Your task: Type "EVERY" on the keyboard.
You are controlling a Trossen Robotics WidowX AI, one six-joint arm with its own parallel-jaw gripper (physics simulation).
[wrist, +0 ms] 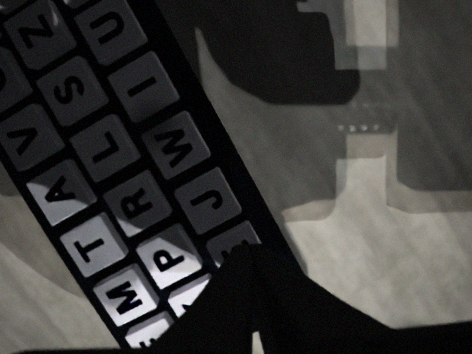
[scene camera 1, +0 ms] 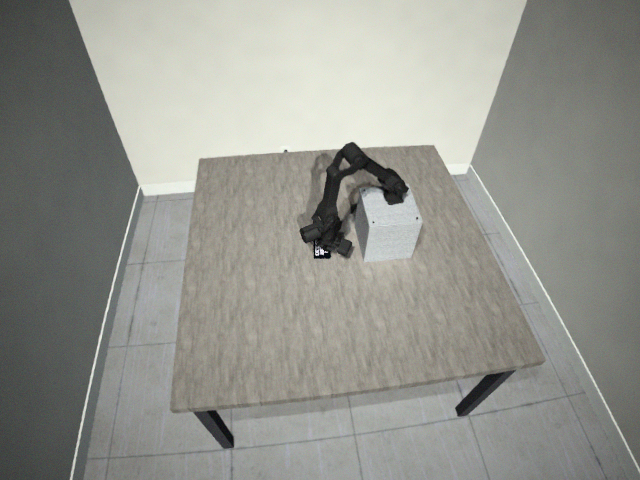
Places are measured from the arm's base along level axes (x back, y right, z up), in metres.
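Pixels of known places: gripper, fingertip midpoint: [wrist: 248, 257] [scene camera 1: 327, 251]; arm's base, link origin: [scene camera 1: 393, 198].
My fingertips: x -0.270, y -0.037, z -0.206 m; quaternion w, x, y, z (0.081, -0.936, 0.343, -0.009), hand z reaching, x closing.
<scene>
For each thing: its middle in the pictures, then the offset to it from my fingertips. Level surfaces: height alone.
- black keyboard, body centre: [wrist: 73, 79] [scene camera 1: 321, 238] dz -0.008, dx -0.004, dy +0.078 m
- E key, body centre: [wrist: 238, 252] dz -0.003, dx -0.002, dy +0.003 m
- V key, body centre: [wrist: 28, 137] dz -0.002, dx -0.025, dy +0.074 m
- R key, body centre: [wrist: 138, 203] dz -0.002, dx -0.014, dy +0.036 m
- wooden table, surface height: dz -0.017 m
The black keyboard [scene camera 1: 321, 255] [wrist: 251, 200] lies on the table under the arm's wrist, running diagonally in the wrist view, with white keys partly in shadow. My gripper [scene camera 1: 327, 247] [wrist: 248, 257] is shut and empty, its dark tips together at the keyboard's right side. They overlap the lower right of the E key [wrist: 232, 241] in the wrist view; whether they touch it I cannot tell. The V key [wrist: 31, 137] is at the left and the R key [wrist: 137, 204] is in the middle. The Y key does not show. The fingers hide part of the keyboard's lower end.
The arm's base stands on a light grey block [scene camera 1: 390, 240] right of the keyboard. The wooden table [scene camera 1: 330, 330] extends toward the front, and a pale wall [scene camera 1: 299, 77] stands behind it. Shadows of the arm fall on the table and keys.
</scene>
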